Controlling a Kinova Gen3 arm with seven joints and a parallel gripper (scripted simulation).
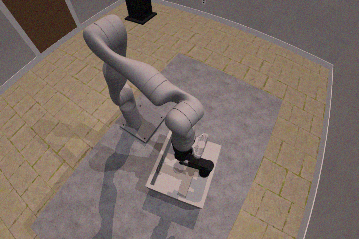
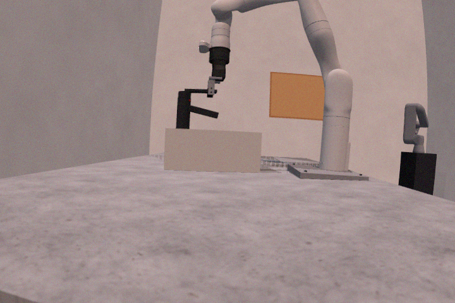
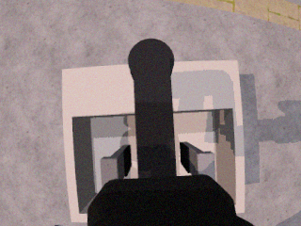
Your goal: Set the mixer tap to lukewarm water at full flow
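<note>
My gripper is now 4 cm short of the lever and 1 cm to the right of it. Round my hand: black mixer tap (6 cm ahead, 1 cm to the left, 5 cm below); then sink basin (2 cm behind, 23 cm below).
</note>
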